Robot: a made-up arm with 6 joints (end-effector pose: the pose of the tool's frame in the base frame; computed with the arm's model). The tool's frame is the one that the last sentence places. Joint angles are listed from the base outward.
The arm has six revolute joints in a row. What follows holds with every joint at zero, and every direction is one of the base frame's.
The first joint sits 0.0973 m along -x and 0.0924 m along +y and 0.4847 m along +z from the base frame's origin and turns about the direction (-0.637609, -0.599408, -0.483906), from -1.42 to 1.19 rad.
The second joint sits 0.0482 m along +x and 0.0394 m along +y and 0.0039 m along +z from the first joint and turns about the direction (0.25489, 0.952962, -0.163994), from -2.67 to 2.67 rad.
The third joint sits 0.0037 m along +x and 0.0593 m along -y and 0.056 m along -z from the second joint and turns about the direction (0.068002, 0.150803, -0.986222), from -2.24 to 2 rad.
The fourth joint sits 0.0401 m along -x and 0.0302 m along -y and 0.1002 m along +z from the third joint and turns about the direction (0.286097, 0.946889, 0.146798), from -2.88 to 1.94 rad.
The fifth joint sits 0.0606 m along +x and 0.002 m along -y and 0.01 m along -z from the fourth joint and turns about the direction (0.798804, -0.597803, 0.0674), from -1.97 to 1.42 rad.
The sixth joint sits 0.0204 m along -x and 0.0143 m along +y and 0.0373 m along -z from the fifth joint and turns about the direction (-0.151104, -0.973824, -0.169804), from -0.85 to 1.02 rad.
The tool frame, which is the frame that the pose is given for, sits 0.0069 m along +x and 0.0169 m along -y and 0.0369 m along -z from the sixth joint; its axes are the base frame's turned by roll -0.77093, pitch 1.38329 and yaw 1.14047 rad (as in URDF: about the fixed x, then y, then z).
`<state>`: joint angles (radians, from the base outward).
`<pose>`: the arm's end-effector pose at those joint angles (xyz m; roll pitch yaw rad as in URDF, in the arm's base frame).
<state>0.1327 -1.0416 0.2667 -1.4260 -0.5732 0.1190</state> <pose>-0.1135 0.0058 0.5713 -1.4606 -0.6331 -1.0001</pose>
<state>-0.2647 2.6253 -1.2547 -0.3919 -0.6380 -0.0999</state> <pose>-0.1418 0.0759 0.4684 0.1784 -0.6664 2.8551</pose>
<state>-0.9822 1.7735 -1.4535 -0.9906 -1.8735 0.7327</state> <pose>-0.0607 0.0823 0.3528 -0.2502 0.8635 2.8398</pose>
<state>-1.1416 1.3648 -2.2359 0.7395 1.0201 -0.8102</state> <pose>-0.1189 0.0360 0.4514 -2.0843 0.3009 -1.8394</pose>
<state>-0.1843 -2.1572 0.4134 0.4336 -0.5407 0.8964</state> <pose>-0.0247 0.0308 0.5159 -2.0079 -0.6278 -0.1670</pose>
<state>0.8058 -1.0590 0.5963 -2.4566 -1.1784 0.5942</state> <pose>-0.1836 0.0641 0.4729 0.2166 0.0480 -2.6553</pose>
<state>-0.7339 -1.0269 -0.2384 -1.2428 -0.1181 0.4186</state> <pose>-0.0120 0.0201 0.5535 -1.6713 -0.7049 0.0598</pose>
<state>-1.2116 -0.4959 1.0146 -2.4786 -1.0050 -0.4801</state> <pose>-0.0846 0.0149 0.4911 -2.1452 1.0032 -1.8356</pose>
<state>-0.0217 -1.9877 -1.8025 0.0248 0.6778 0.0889</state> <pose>-0.0224 0.1006 0.5001 1.9762 0.3817 0.0883</pose>
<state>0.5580 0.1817 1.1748 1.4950 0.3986 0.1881</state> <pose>-0.0383 0.1594 0.4801 0.5186 0.3568 0.7945</pose>
